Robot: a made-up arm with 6 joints.
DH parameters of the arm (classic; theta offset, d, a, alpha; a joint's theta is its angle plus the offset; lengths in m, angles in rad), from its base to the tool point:
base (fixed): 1.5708 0.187 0 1.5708
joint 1: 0.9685 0 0.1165 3.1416
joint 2: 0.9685 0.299 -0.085 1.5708
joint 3: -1.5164 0 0.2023 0
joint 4: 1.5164 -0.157 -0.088 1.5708
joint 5: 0 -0.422 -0.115 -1.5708
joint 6: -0.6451 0 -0.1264 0
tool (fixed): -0.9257 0.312 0 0
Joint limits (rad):
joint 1: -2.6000..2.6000
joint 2: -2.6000..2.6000
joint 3: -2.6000..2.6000
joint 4: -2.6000..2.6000
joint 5: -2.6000..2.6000
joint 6: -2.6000..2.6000
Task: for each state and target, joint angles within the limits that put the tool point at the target. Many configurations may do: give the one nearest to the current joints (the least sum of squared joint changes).
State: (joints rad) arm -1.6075 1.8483 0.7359 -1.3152 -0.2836 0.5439
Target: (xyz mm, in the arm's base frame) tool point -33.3 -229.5 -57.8
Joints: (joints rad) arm -1.3893 1.8586 -0.0625 -1.7295 -0.8144 0.7894
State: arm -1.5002 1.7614 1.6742 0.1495 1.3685 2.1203
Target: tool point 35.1 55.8 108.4
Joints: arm -1.4975 1.7575 2.2166 -0.0099 0.6940 2.4086
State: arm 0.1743 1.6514 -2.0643 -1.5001 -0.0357 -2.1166
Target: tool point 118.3 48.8 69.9
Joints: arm -0.1951 2.0290 -1.3556 -1.3781 0.5507 -1.6635
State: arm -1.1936 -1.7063 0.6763 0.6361 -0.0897 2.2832
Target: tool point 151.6 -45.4 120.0
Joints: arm -0.9915 -1.9859 0.9915 0.7747 0.3332 2.2262
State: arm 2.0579 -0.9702 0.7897 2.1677 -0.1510 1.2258
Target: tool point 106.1 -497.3 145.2
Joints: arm 1.9079 -0.8885 1.0146 2.2486 -0.2646 1.4010
